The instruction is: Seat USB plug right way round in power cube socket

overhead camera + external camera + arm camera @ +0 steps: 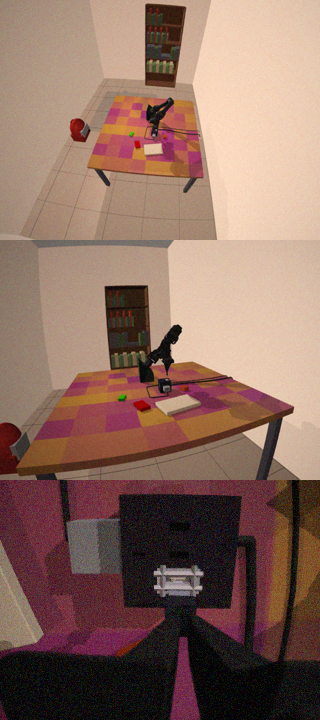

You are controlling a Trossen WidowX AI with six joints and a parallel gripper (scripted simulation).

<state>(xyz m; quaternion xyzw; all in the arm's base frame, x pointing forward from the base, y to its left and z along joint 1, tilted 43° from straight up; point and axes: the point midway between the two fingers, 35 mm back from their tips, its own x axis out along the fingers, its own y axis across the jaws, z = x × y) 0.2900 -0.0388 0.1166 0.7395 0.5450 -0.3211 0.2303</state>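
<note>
Now: gripper tip 20 mm above the dark USB plug. The rest, counted from my gripper tip: orange block: 60 mm ahead, 100 mm to the left, 120 mm below; then red block: 170 mm ahead, 230 mm to the right, 130 mm below; then white slab: 240 mm ahead, 40 mm to the right, 130 mm below.
</note>
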